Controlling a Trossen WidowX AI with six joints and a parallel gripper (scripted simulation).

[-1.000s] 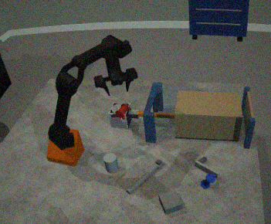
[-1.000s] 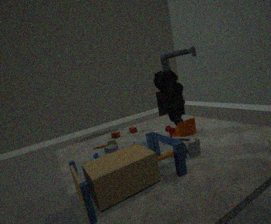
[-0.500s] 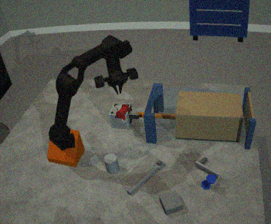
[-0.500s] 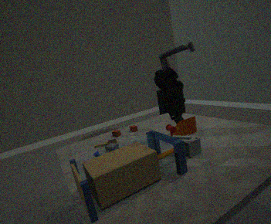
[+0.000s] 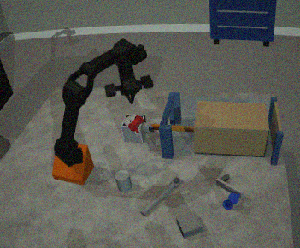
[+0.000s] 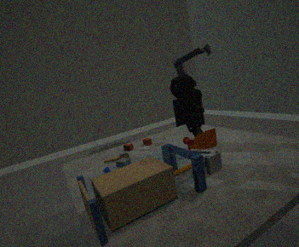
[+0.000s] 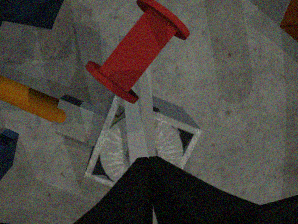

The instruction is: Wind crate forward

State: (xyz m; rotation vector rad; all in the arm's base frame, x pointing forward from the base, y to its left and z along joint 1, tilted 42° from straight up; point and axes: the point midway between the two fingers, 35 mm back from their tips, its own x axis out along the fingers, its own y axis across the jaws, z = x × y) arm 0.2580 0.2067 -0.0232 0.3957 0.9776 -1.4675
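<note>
Now: the red handle 80 mm below my gripper tip, 40 mm to the right of it and 10 mm ahead of it. From my gripper tip the other things lie so: winch handle with red knob: 110 mm below, 10 mm to the right; grey block: 440 mm to the right, 230 mm ahead, 200 mm below; grey winch: 180 mm below, 50 mm to the left, 40 mm behind.
</note>
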